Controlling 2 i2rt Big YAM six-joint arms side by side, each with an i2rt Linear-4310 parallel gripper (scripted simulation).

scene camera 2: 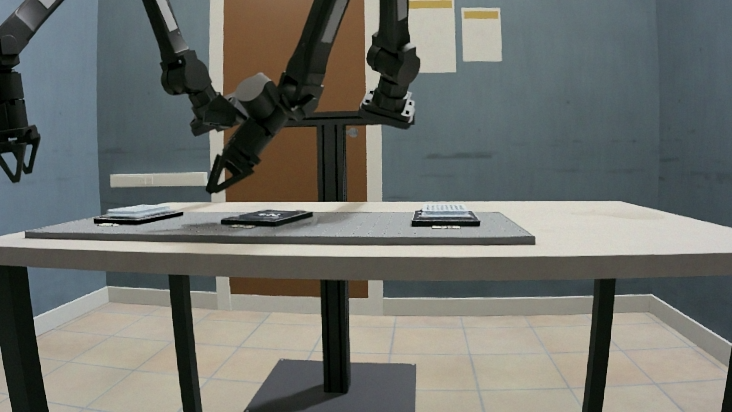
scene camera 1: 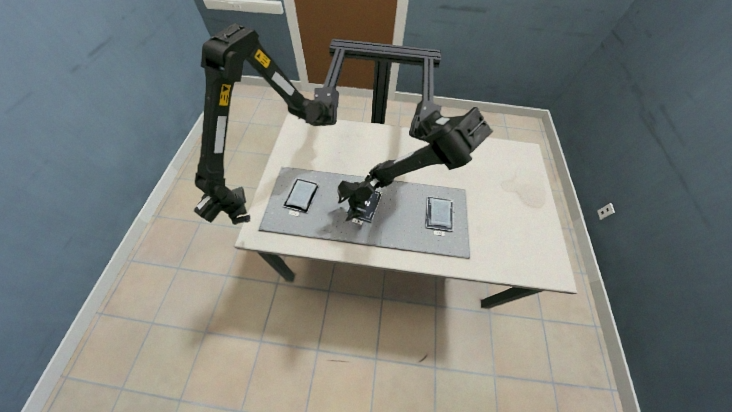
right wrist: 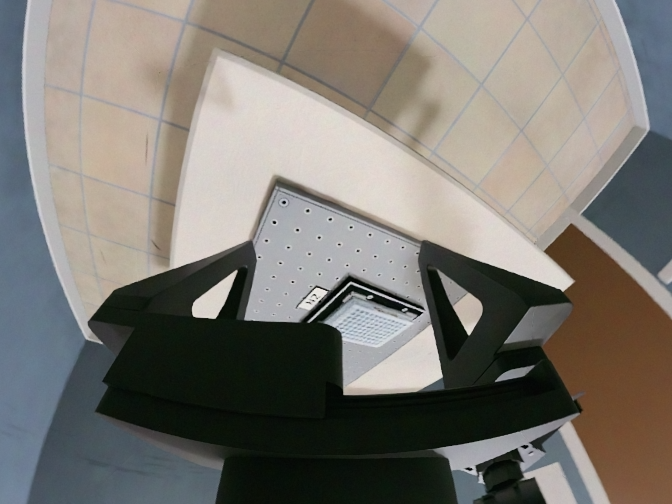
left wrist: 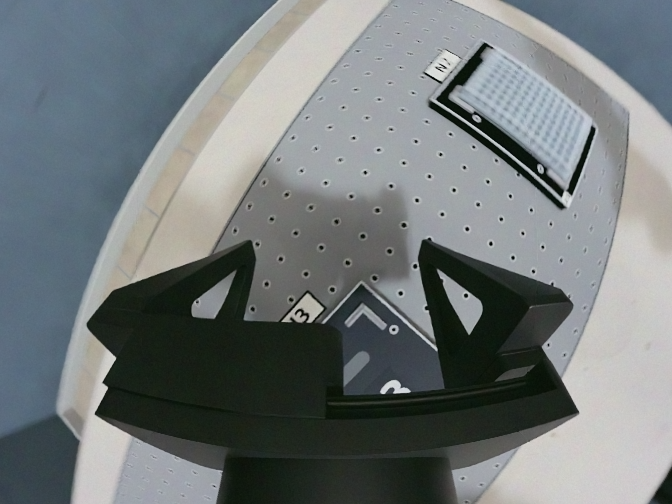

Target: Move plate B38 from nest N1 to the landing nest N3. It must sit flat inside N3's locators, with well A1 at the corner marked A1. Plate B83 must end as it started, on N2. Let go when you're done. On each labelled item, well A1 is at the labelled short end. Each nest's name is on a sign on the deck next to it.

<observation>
In view: my left gripper (scene camera 2: 211, 192), my right gripper (right wrist: 337, 249) and a clear plate (left wrist: 523, 106).
My left gripper shows as well in the left wrist view (left wrist: 336, 249).
</observation>
